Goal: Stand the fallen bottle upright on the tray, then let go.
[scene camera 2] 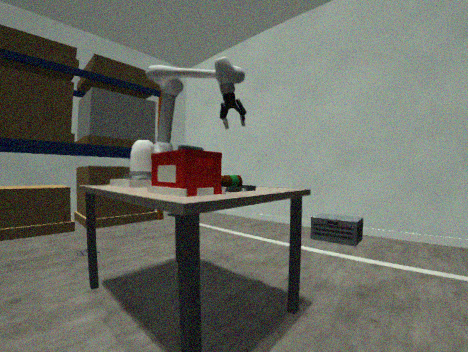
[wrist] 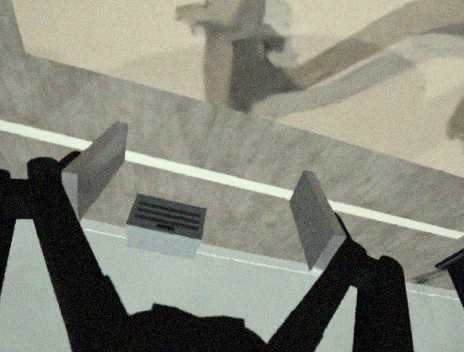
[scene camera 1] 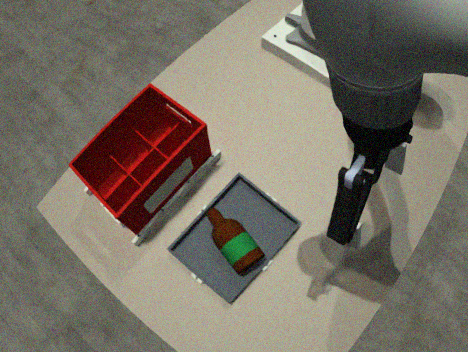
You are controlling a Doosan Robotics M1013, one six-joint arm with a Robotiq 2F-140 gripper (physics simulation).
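Where they show: gripper, between the fingertips: (scene camera 2: 235,127) (wrist: 214,165) (scene camera 1: 374,204); arm's base, origin of its link: (scene camera 2: 141,179).
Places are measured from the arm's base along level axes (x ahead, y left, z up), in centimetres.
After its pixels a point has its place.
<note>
A brown bottle (scene camera 1: 228,232) {y 9.0, x 66.4, z 3.4 cm} (scene camera 2: 229,181) {y 7.9, x 69.6, z 0.2 cm} with a green label lies on its side on the grey tray (scene camera 1: 200,270) {y 7.4, x 76.3, z -4.0 cm} (scene camera 2: 248,188) {y 11.8, x 78.6, z -3.2 cm}. In scene camera 1 its neck points to the upper left, toward the red crate, and its base lies near the tray's lower right edge. My gripper (scene camera 2: 234,125) {y 29.5, x 57.7, z 33.3 cm} (wrist: 214,165) {y 29.5, x 57.7, z 33.3 cm} is open and empty, high above the table and apart from the bottle. In scene camera 1 the gripper shows to the right of the tray, with one finger mostly hiding the other. The bottle and tray do not show in the wrist view.
A red crate (scene camera 1: 172,172) {y -7.5, x 62.7, z 7.9 cm} (scene camera 2: 205,172) {y -18.3, x 77.1, z 4.5 cm} with inner dividers stands on the table (scene camera 1: 240,130) {y -4.5, x 40.7, z -4.5 cm} (scene camera 2: 240,201) {y -17.4, x 93.3, z -6.0 cm} beside the tray. The arm's white base plate (scene camera 1: 295,59) {y -3.0, x 12.9, z -1.1 cm} is at the back. A grey box (scene camera 2: 336,229) (wrist: 167,220) stands on the floor near the wall.
</note>
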